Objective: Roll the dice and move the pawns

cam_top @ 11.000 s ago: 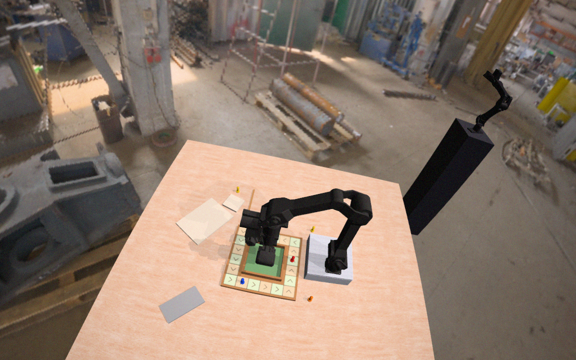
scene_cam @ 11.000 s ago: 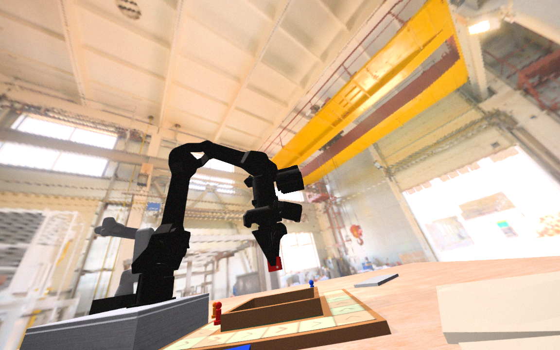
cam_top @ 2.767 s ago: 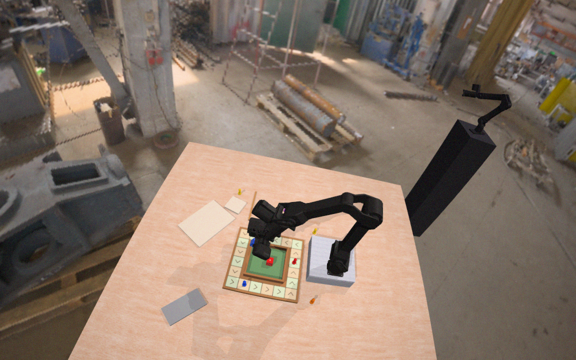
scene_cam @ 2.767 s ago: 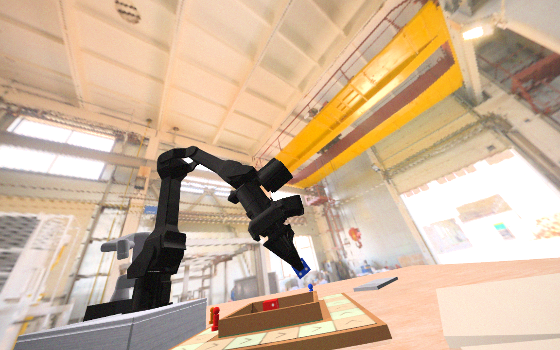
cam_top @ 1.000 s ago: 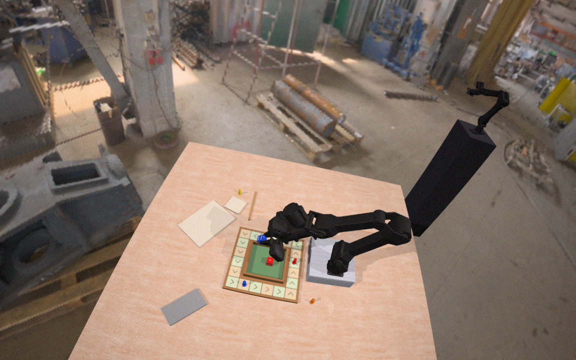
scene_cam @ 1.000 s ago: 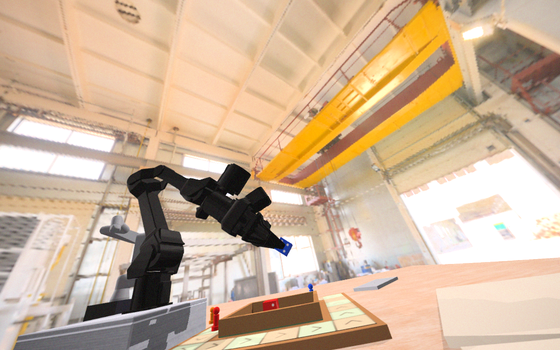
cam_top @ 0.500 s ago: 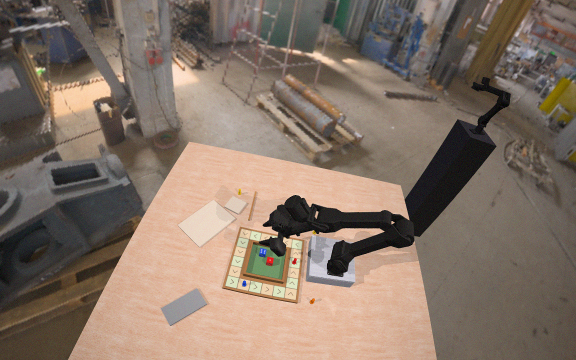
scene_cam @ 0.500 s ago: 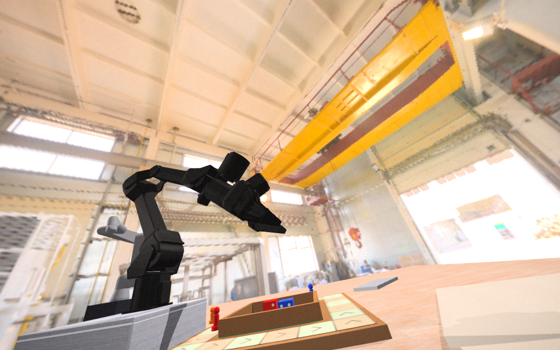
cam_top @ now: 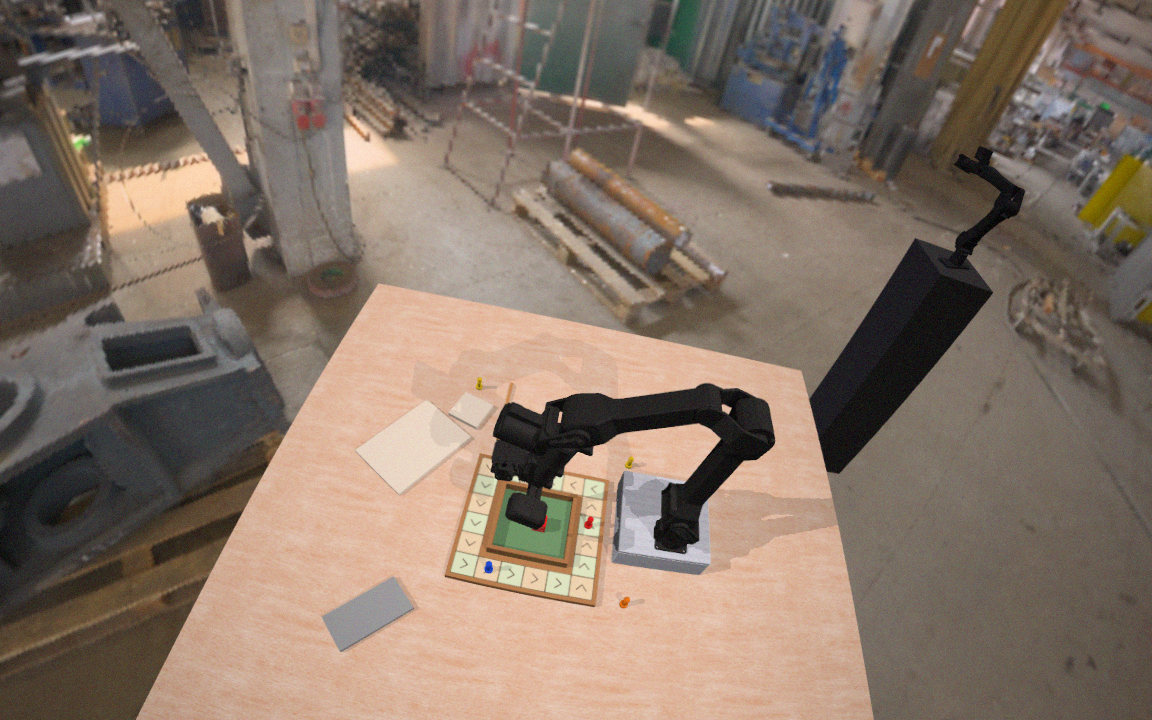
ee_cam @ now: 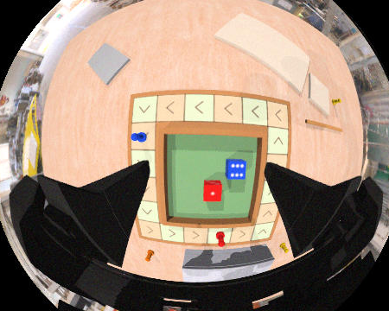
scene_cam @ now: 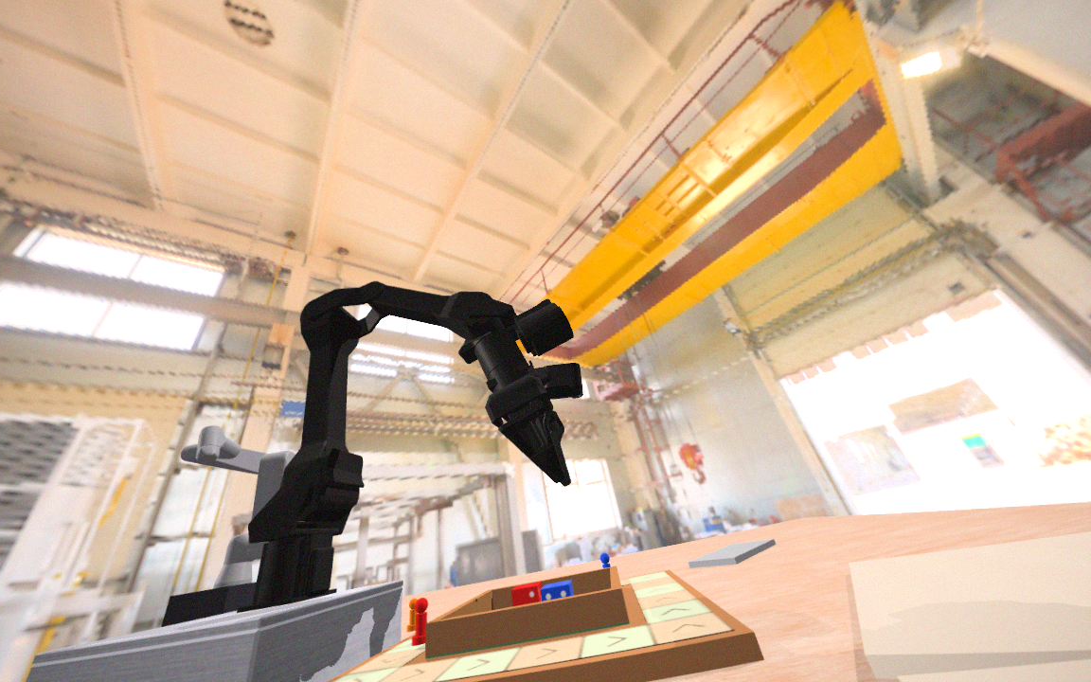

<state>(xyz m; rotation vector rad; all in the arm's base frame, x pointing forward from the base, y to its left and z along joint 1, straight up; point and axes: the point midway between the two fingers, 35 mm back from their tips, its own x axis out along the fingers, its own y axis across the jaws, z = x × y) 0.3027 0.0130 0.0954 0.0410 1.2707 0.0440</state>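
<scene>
Right now the red pawn is 150 mm behind my gripper tip, 30 mm to the right of it and 100 mm below it. From my gripper tip the other things lie so: blue pawn 20 mm ahead, 100 mm to the left, 100 mm below; orange pawn 240 mm behind, 120 mm to the left, 110 mm below; green tray 40 mm behind, 10 mm to the right, 120 mm below.
</scene>
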